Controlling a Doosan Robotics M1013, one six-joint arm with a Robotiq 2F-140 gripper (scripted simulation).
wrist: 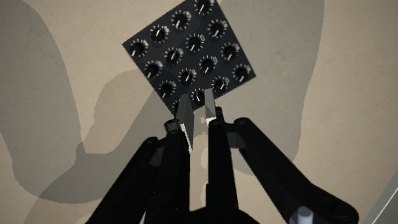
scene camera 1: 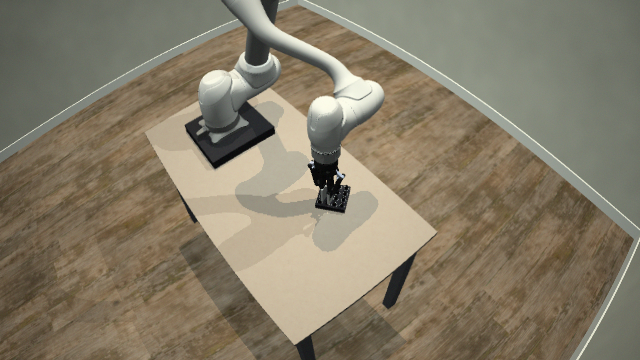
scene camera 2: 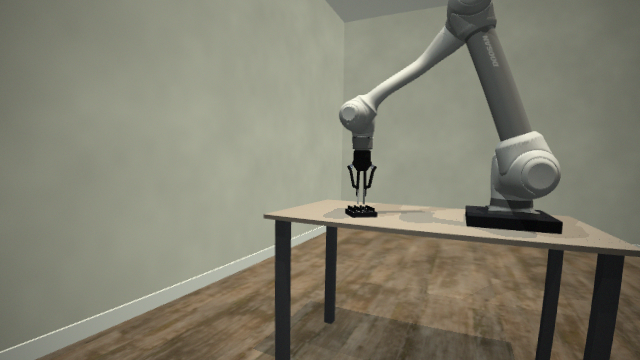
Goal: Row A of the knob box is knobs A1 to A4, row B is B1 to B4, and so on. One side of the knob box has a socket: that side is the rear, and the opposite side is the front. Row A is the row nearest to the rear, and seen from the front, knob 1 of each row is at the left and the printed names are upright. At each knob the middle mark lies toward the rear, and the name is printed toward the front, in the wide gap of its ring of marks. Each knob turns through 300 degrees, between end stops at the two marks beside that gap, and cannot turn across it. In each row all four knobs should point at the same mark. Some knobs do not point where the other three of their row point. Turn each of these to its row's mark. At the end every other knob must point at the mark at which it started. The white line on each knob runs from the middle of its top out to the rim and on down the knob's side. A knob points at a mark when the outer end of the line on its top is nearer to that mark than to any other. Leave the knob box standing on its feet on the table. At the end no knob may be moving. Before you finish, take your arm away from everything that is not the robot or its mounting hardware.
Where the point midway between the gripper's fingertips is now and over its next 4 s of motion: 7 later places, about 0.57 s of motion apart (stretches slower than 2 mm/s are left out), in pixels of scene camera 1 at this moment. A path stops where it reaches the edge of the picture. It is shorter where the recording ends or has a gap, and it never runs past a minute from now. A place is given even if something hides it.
My gripper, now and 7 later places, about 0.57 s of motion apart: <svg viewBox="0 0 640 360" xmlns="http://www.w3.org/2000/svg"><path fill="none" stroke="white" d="M326 200L326 201L326 201L326 197L328 195L331 194L334 193L334 195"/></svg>
